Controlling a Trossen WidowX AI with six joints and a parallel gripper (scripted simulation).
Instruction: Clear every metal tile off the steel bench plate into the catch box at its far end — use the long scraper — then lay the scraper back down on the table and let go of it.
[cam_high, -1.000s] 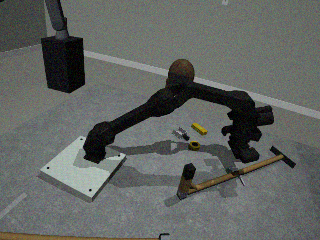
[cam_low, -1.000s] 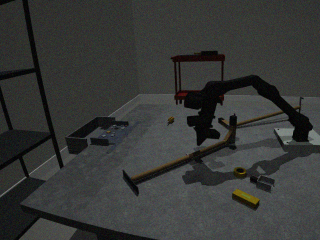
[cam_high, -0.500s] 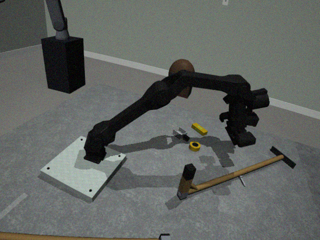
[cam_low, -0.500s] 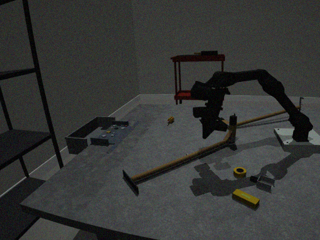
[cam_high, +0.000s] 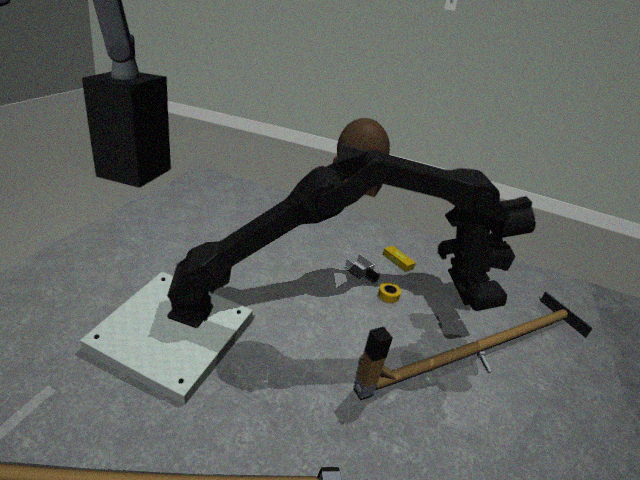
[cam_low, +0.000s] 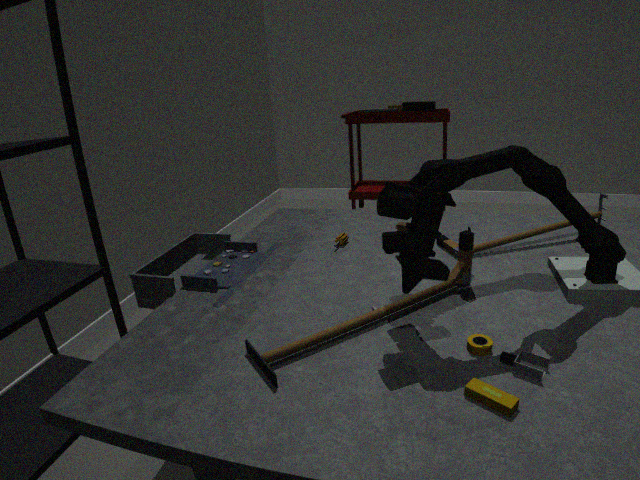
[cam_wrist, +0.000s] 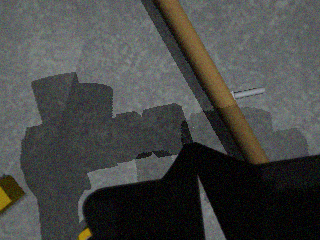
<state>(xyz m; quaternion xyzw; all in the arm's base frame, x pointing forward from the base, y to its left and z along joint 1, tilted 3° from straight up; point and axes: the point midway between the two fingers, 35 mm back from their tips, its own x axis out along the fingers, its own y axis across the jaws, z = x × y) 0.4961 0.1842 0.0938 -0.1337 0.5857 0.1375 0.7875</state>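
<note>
Right now my gripper tip is 5 cm short of the long scraper, 3 cm to the left of it and 2 cm above it. From my gripper tip the other things lie so: yellow level 22 cm to the left, 15 cm behind, 7 cm below; then grey clamp 22 cm behind, 13 cm to the left, 8 cm below; then yellow tape roll 15 cm behind, 8 cm below, 7 cm to the left.
</note>
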